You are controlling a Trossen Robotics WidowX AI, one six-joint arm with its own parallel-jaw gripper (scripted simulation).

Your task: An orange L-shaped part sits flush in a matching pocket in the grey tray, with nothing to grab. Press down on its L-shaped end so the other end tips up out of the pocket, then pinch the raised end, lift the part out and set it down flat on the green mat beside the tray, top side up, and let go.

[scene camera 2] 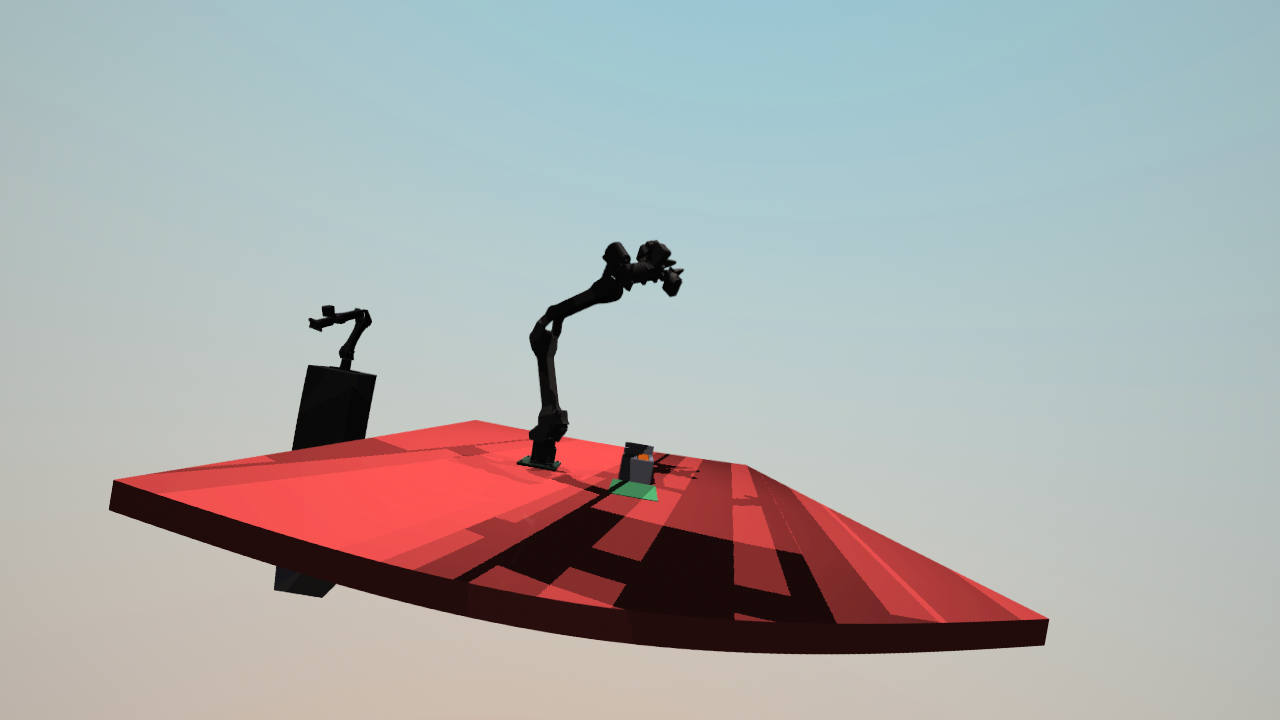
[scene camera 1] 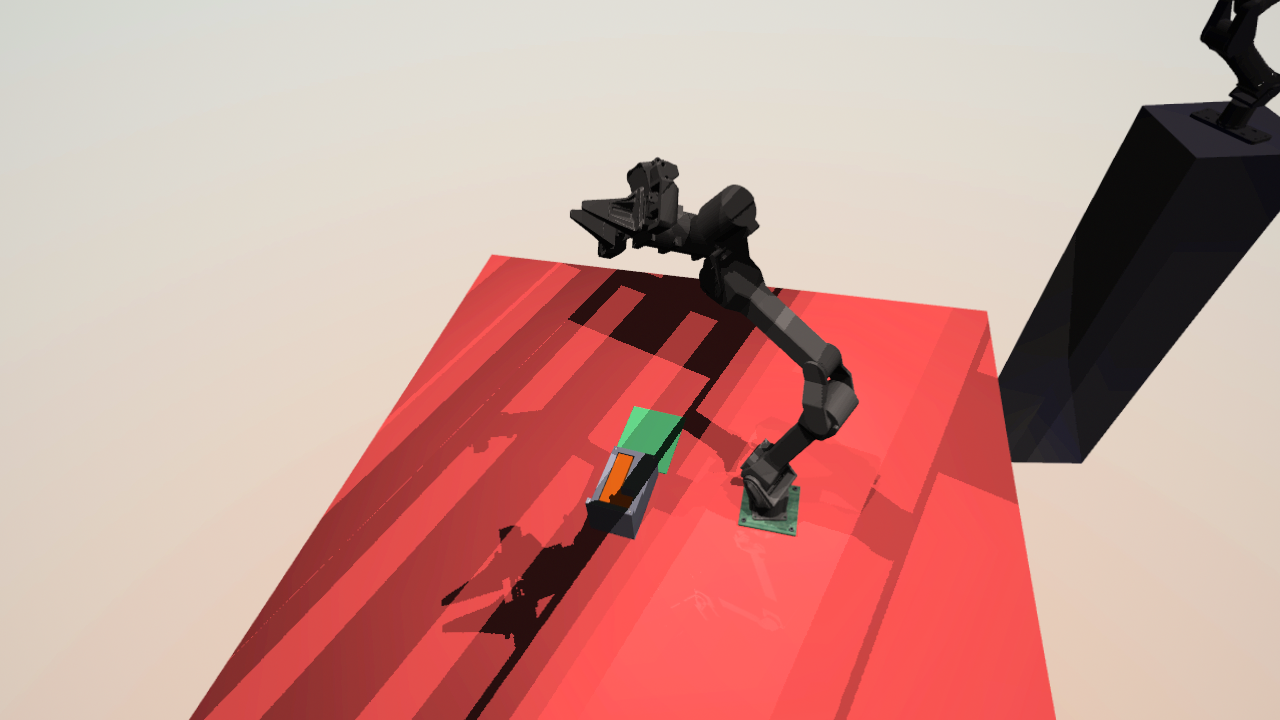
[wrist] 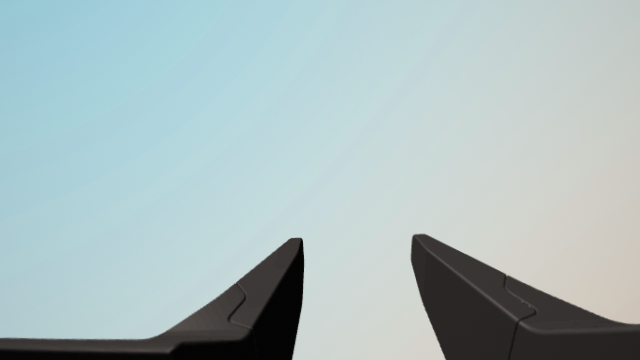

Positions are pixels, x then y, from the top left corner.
Labels:
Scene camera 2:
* gripper: 679,266
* green mat: 620,487
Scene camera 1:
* gripper: 575,209
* orange L-shaped part: 611,493
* green mat: 647,431
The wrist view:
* gripper: 357,248

